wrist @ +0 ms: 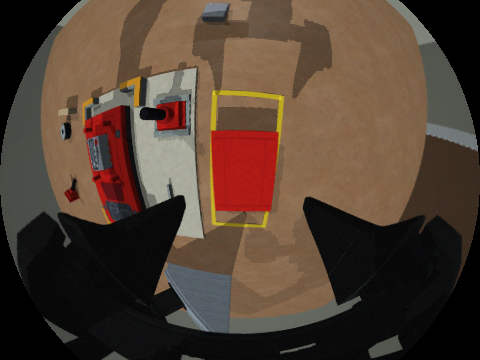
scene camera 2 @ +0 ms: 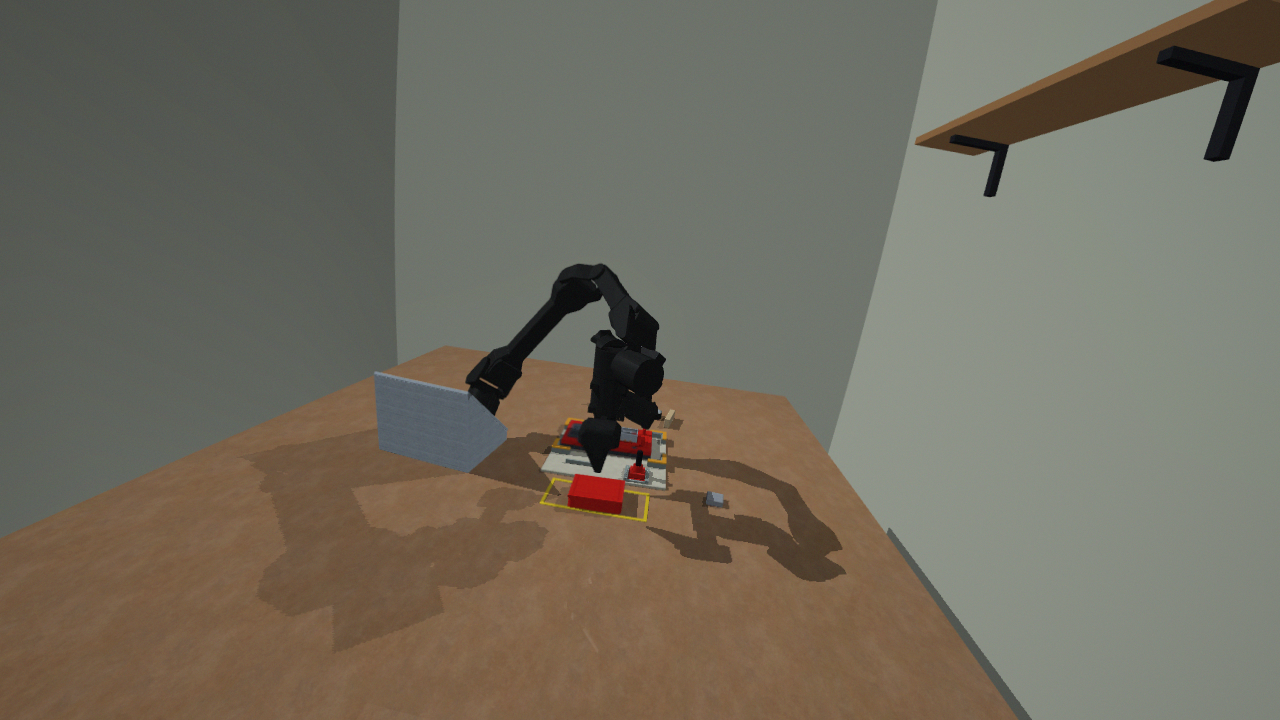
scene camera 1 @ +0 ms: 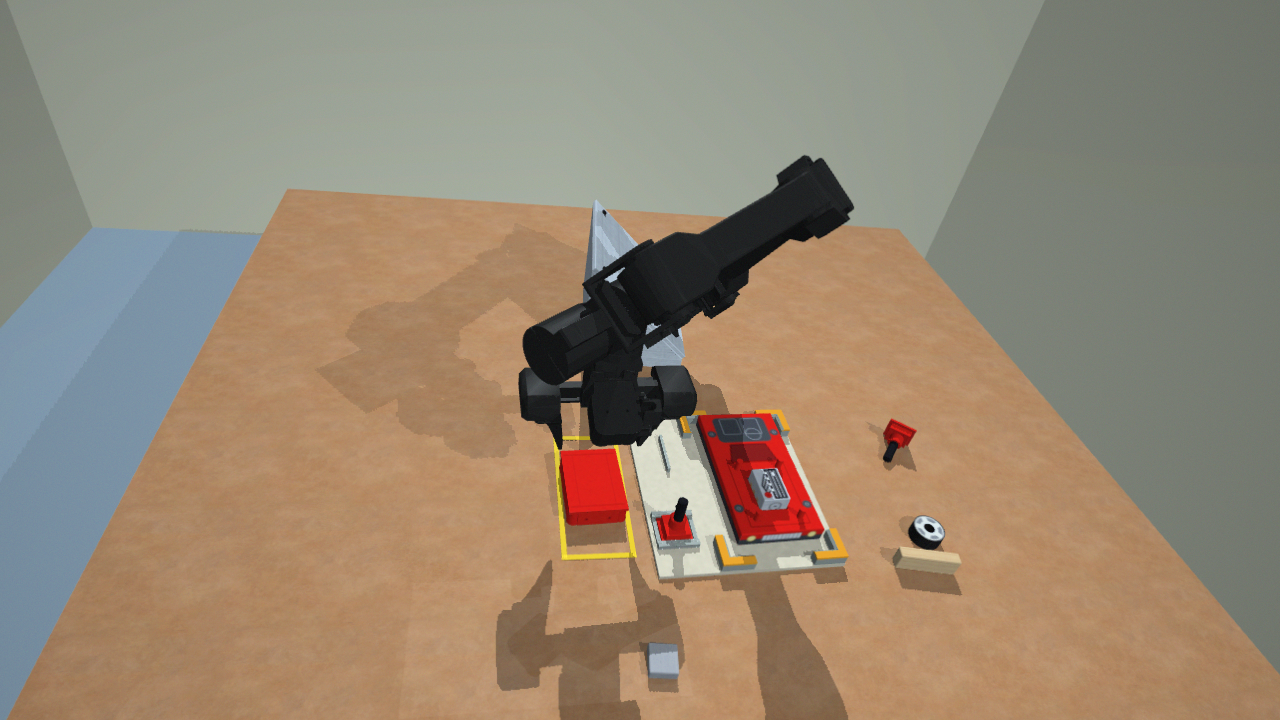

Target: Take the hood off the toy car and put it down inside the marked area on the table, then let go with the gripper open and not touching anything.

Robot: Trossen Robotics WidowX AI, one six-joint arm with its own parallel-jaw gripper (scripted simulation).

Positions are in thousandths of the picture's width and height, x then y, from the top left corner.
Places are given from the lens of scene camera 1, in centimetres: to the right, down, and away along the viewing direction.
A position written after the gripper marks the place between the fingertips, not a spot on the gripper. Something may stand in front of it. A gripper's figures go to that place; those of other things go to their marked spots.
gripper (scene camera 1: 468, 619): -5, 10, 79
red hood (scene camera 1: 464, 681): -6, 16, 81
wooden bar (scene camera 1: 709, 776): 32, 24, 80
